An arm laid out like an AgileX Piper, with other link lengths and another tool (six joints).
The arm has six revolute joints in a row. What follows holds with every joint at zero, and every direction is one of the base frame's. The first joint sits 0.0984 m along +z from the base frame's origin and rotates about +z. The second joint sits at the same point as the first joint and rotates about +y. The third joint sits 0.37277 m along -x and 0.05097 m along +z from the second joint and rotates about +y. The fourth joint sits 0.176 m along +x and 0.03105 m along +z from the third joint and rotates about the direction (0.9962, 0, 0.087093). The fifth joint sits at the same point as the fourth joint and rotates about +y. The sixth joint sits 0.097 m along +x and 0.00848 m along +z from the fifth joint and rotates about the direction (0.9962, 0, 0.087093). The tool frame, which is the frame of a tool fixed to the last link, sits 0.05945 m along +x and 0.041 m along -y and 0.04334 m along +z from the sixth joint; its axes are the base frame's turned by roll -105.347, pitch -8.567 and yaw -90.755 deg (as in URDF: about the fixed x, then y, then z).
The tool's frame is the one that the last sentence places.
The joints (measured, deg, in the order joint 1, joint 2, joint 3, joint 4, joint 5, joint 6), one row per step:
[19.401 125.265 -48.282 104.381 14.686 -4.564]
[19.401 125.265 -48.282 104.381 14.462 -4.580]
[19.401 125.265 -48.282 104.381 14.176 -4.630]
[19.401 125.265 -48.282 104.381 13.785 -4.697]
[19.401 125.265 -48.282 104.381 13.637 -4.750]
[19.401 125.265 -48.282 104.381 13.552 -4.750]
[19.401 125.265 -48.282 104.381 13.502 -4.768]
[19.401 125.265 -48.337 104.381 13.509 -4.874]
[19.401 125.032 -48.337 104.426 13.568 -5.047]
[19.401 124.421 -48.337 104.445 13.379 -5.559]
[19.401 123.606 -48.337 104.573 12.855 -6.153]
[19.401 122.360 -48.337 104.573 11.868 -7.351]
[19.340 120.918 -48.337 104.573 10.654 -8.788]
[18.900 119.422 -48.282 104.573 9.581 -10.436]
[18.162 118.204 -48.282 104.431 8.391 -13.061]
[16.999 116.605 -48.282 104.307 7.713 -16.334]
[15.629 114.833 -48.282 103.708 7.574 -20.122]
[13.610 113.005 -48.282 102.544 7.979 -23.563]
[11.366 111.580 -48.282 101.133 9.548 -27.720]
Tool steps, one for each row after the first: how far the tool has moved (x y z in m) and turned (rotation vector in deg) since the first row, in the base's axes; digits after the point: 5 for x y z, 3 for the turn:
[0.00008 -0.00065 -0.00005 -0.217 -0.022 -0.053]
[0.00020 -0.00150 -0.00011 -0.502 -0.059 -0.093]
[0.00036 -0.00266 -0.00019 -0.892 -0.110 -0.150]
[0.00044 -0.00311 -0.00022 -1.046 -0.139 -0.146]
[0.00047 -0.00336 -0.00023 -1.127 -0.145 -0.172]
[0.00050 -0.00351 -0.00024 -1.179 -0.155 -0.170]
[0.00088 -0.00345 -0.00016 -1.182 -0.242 -0.073]
[0.00122 -0.00327 0.00126 -1.080 -0.512 0.056]
[0.00223 -0.00389 0.00490 -1.187 -1.274 0.435]
[0.00351 -0.00541 0.00975 -1.540 -2.262 0.675]
[0.00563 -0.00859 0.01720 -2.407 -3.895 1.413]
[0.00805 -0.01291 0.02596 -3.520 -5.783 2.199]
[0.01080 -0.01928 0.03510 -4.618 -7.695 2.811]
[0.01482 -0.02831 0.04299 -6.321 -9.674 4.080]
[0.01968 -0.03870 0.05354 -7.774 -12.145 5.598]
[0.02493 -0.04928 0.06555 -9.185 -14.998 7.939]
[0.03030 -0.06236 0.07814 -10.433 -17.873 9.993]
[0.03608 -0.07376 0.08871 -11.257 -20.738 13.114]

